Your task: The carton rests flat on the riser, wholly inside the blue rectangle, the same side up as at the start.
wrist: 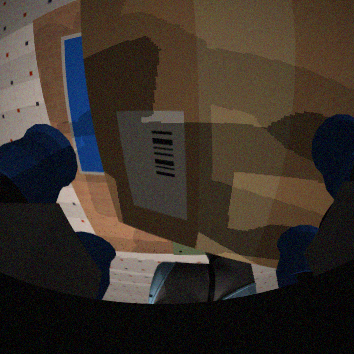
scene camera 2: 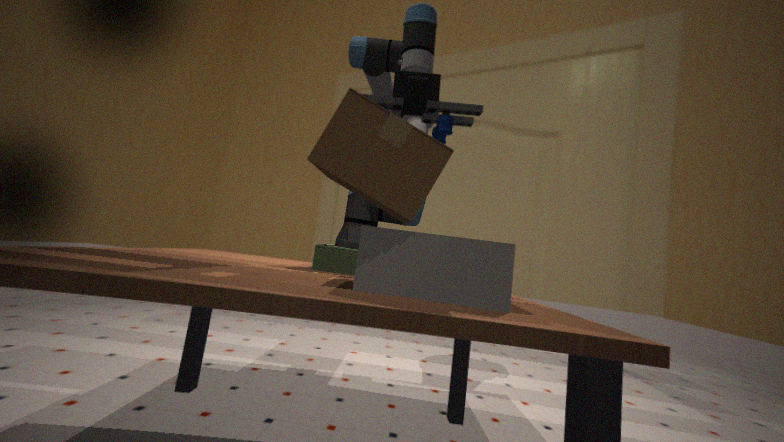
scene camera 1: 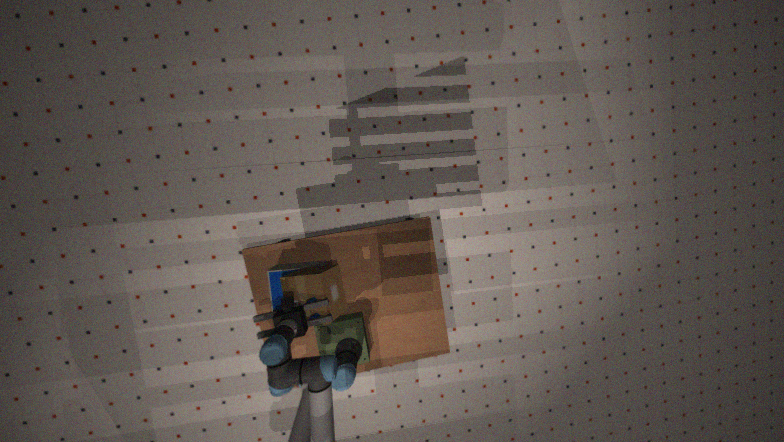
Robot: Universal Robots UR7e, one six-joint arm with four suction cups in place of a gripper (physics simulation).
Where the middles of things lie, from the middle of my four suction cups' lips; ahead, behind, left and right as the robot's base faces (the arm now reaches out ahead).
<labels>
The brown carton (scene camera 2: 372, 152) lies 11 cm below my suction cup, 6 cm to the right of it and 3 cm ahead of it. Also, from my suction cup: grey riser (scene camera 2: 475, 273): 31 cm below, 8 cm to the left, 1 cm ahead.
</labels>
